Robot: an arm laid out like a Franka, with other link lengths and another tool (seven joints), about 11 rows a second.
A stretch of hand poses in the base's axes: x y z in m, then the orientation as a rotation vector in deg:
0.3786, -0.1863, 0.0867, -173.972, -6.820, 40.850
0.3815, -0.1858, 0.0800, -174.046, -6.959, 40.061
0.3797, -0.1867, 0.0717, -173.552, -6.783, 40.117
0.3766, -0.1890, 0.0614, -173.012, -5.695, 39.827
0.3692, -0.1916, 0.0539, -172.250, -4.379, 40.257
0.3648, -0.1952, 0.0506, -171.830, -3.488, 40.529
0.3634, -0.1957, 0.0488, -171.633, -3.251, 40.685
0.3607, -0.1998, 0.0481, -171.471, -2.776, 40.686
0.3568, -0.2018, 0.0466, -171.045, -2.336, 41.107
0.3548, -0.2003, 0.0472, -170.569, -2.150, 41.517
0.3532, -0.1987, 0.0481, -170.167, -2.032, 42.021
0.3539, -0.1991, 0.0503, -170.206, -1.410, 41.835
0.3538, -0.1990, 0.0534, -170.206, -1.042, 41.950
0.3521, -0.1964, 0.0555, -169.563, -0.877, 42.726
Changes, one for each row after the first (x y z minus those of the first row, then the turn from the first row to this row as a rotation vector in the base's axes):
0.0029, 0.0005, -0.0067, 0.137, -0.500, 0.057
0.0011, -0.0004, -0.0150, 0.572, -0.375, -0.148
-0.0020, -0.0027, -0.0253, 1.031, -0.447, -0.963
-0.0094, -0.0053, -0.0328, 1.489, -0.031, -1.927
-0.0138, -0.0089, -0.0361, 1.707, 0.222, -2.563
-0.0152, -0.0094, -0.0379, 1.824, 0.358, -2.745
-0.0179, -0.0135, -0.0386, 1.914, 0.392, -3.081
-0.0218, -0.0155, -0.0401, 2.152, 0.738, -3.424
-0.0238, -0.0140, -0.0395, 2.472, 1.085, -3.617
-0.0254, -0.0124, -0.0386, 2.706, 1.478, -3.745
-0.0247, -0.0128, -0.0364, 2.630, 1.359, -4.145
-0.0248, -0.0127, -0.0333, 2.548, 1.433, -4.373
-0.0265, -0.0101, -0.0312, 2.929, 2.045, -4.564

